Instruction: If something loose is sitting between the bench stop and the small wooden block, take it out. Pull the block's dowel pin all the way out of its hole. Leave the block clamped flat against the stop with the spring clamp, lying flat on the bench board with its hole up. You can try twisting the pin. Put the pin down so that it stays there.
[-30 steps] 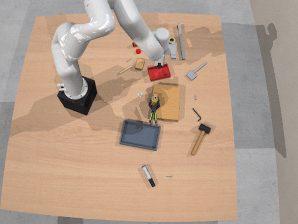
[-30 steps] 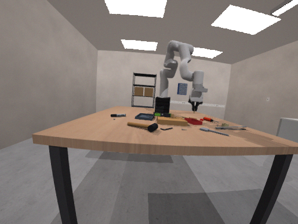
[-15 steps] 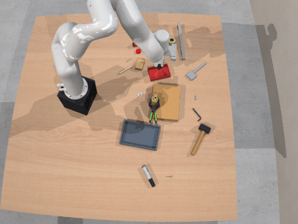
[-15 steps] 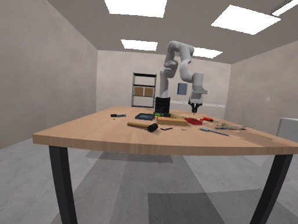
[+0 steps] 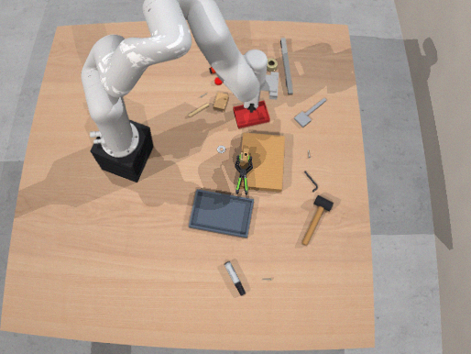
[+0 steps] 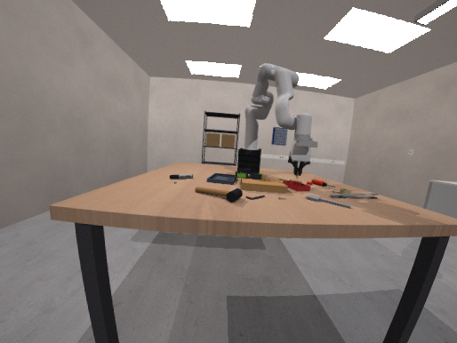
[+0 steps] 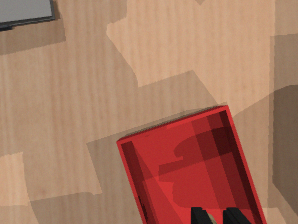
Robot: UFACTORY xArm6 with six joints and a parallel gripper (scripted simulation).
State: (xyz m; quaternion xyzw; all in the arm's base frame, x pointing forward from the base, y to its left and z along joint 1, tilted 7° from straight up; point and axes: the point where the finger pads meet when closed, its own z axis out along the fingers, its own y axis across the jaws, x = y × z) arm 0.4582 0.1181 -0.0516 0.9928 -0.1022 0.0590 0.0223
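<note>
My gripper is now 8 cm above the red tray. The rest, counted from my hand: small wooden block 4 cm behind, 17 cm to the right, 5 cm below; red cap 11 cm behind, 16 cm to the left, 8 cm below; dowel pin 2 cm below.
</note>
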